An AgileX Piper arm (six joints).
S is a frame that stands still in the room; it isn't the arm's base.
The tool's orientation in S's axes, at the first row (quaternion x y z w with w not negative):
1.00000, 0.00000, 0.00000, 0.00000
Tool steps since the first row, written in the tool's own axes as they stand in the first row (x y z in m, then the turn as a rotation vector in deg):
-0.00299, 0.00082, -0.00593, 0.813, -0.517, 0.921
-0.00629, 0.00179, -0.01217, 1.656, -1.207, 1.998
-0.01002, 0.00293, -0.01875, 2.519, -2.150, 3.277
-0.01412, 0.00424, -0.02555, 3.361, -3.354, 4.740
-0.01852, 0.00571, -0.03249, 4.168, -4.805, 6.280
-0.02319, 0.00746, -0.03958, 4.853, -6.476, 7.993
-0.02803, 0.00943, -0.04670, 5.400, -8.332, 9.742
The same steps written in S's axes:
-0.00299, -0.00082, 0.00593, 0.813, 0.517, -0.921
-0.00629, -0.00179, 0.01217, 1.656, 1.207, -1.998
-0.01002, -0.00293, 0.01875, 2.519, 2.150, -3.277
-0.01412, -0.00424, 0.02555, 3.361, 3.354, -4.740
-0.01852, -0.00571, 0.03249, 4.168, 4.805, -6.280
-0.02319, -0.00746, 0.03958, 4.853, 6.476, -7.993
-0.02803, -0.00943, 0.04670, 5.400, 8.332, -9.742

